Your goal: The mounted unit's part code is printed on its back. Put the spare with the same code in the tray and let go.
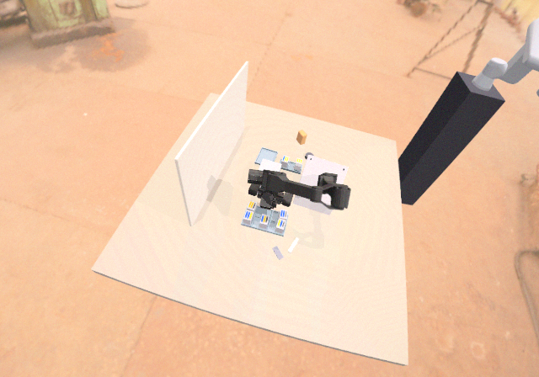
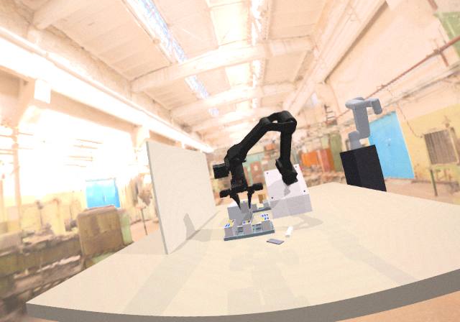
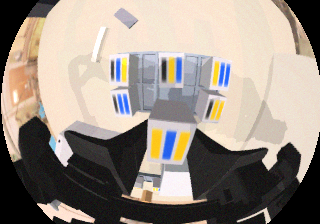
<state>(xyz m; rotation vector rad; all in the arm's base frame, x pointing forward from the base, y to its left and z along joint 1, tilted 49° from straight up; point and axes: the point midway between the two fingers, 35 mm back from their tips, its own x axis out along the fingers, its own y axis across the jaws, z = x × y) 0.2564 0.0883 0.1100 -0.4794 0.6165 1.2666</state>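
The white mounted unit lies 3 cm ahead of my gripper tip, 17 cm to the right of it and 4 cm below it. From my gripper tip the other things lie so: tall white panel (28 cm ahead, 21 cm to the right, 13 cm above).
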